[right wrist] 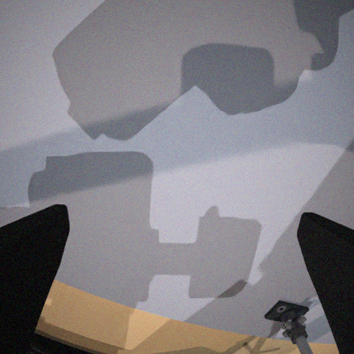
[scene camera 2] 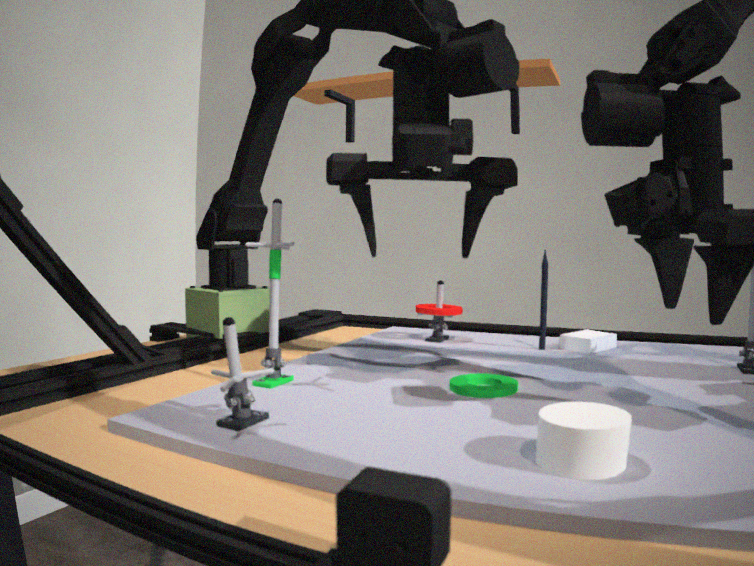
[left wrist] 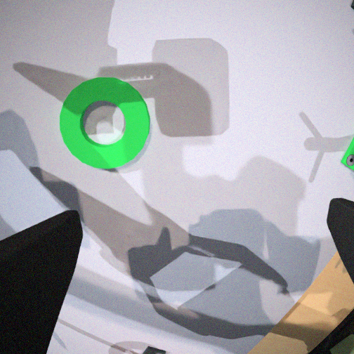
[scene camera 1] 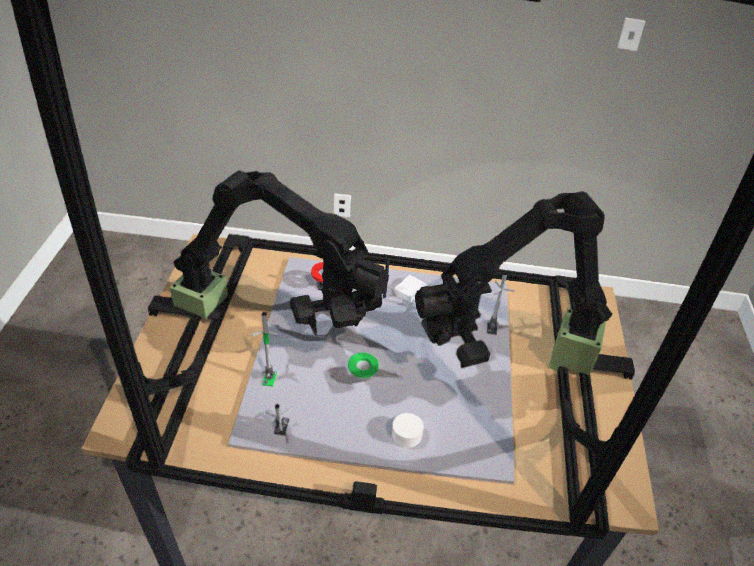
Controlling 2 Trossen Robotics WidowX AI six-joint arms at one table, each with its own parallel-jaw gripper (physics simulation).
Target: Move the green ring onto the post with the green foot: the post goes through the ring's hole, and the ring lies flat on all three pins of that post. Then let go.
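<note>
The green ring lies flat on the grey mat. The post with the green foot stands upright near the mat's left edge; its pins sit high up, above a green band, and bear no ring. Part of its green foot shows at the right edge of the left wrist view. My left gripper is open and empty, high above the mat; the ring is ahead of its fingers in the wrist view. My right gripper is open and empty, above the mat's right part.
A red ring sits on a short post at the back. A short black-footed post stands front left, a white cylinder in front. A dark spike, white block and another post stand farther back.
</note>
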